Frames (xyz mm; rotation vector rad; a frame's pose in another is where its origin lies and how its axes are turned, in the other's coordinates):
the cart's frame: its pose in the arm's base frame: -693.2 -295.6 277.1 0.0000 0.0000 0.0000
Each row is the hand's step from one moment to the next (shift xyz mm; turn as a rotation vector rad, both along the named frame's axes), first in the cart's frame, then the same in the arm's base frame.
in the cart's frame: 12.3 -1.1 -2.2 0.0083 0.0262 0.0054
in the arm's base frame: 12.3 -1.1 -2.2 0.0083 0.0262 0.0054
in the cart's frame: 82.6 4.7 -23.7 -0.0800 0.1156 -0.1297
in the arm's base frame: 82.6 4.7 -23.7 -0.0800 0.1156 -0.1297
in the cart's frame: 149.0 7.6 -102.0 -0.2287 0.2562 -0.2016
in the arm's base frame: 149.0 7.6 -102.0 -0.2287 0.2562 -0.2016
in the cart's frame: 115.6 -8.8 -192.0 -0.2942 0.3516 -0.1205
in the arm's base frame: 115.6 -8.8 -192.0 -0.2942 0.3516 -0.1205
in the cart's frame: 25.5 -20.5 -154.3 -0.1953 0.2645 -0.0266
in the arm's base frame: 25.5 -20.5 -154.3 -0.1953 0.2645 -0.0266
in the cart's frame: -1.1 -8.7 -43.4 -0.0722 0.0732 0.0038
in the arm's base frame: -1.1 -8.7 -43.4 -0.0722 0.0732 0.0038
